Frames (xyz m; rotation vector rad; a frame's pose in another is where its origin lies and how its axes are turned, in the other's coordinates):
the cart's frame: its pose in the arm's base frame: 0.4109 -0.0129 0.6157 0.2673 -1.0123 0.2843
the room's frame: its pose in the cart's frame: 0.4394 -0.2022 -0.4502 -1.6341 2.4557 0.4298
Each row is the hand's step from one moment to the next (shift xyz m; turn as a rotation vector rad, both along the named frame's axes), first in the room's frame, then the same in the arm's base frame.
Working: the room's frame: its pose in the arm's base frame: 1.0579 0.0036 0.7489 -1.5336 1.3757 -0.0596

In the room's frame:
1: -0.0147 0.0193 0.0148 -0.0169 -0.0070 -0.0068
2: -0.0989 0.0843 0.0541 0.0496 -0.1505 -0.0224
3: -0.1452 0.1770 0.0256 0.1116 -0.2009 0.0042
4: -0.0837 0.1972 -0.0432 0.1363 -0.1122 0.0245
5: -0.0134 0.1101 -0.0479 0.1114 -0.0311 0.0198
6: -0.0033 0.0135 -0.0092 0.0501 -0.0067 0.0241
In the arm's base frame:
1: -0.0095 0.0240 -0.0120 -0.0051 0.0072 0.0174
2: -0.0598 0.1243 -0.0280 0.1092 -0.0793 0.0860
3: -0.1588 0.1585 -0.0523 0.1826 -0.1188 0.0734
4: -0.1946 0.0725 -0.0681 0.1411 -0.1084 -0.0106
5: -0.1119 0.0004 -0.0454 0.0725 -0.0775 -0.0501
6: -0.0164 -0.0008 -0.0031 0.0369 -0.0240 -0.0346

